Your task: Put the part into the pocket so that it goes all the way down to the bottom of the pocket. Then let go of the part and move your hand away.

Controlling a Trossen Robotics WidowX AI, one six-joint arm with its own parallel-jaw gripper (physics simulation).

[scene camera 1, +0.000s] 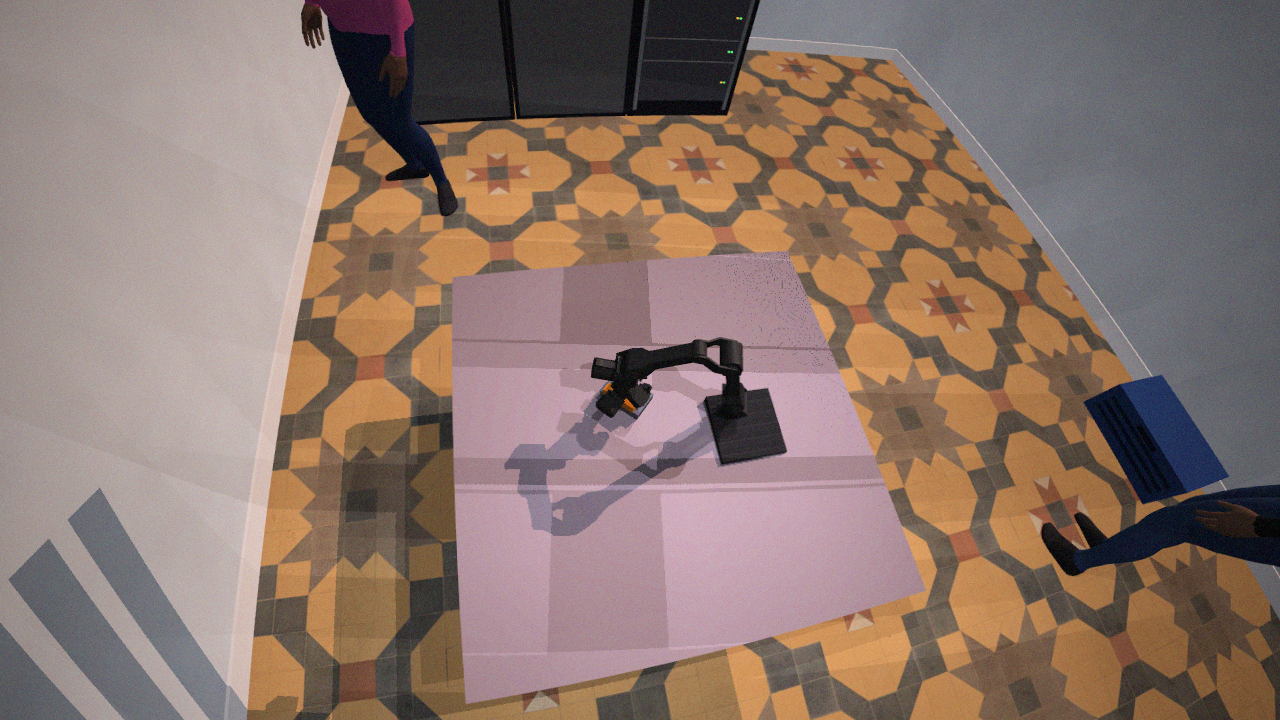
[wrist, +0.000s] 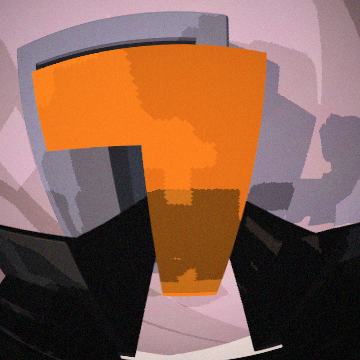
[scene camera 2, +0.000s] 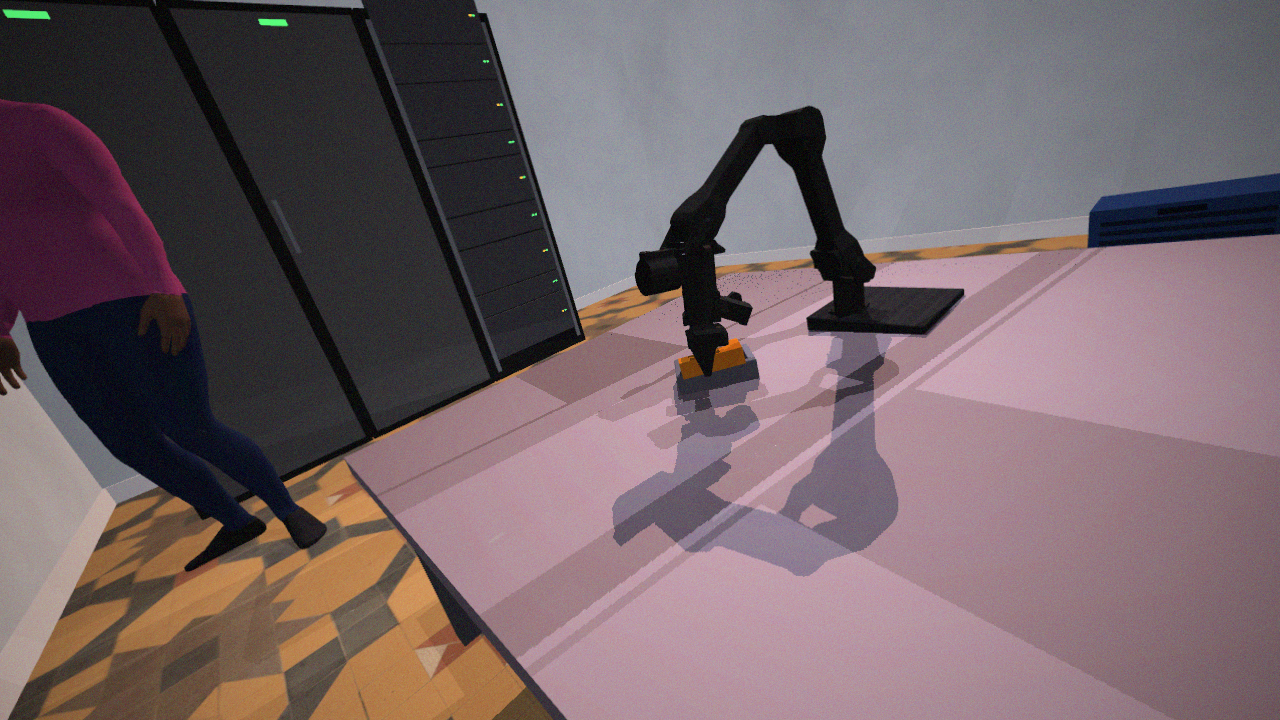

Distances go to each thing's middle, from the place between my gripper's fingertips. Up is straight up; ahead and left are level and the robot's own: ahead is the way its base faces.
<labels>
Right now my hand is 20 mm past the orange L-shaped block point(scene camera 2: 731, 355), 10 mm to the right of it and 20 mm below it. Round my hand: grey pocket block point(wrist: 87, 186): 40 mm behind, 10 mm to the right, 10 mm below.
</labels>
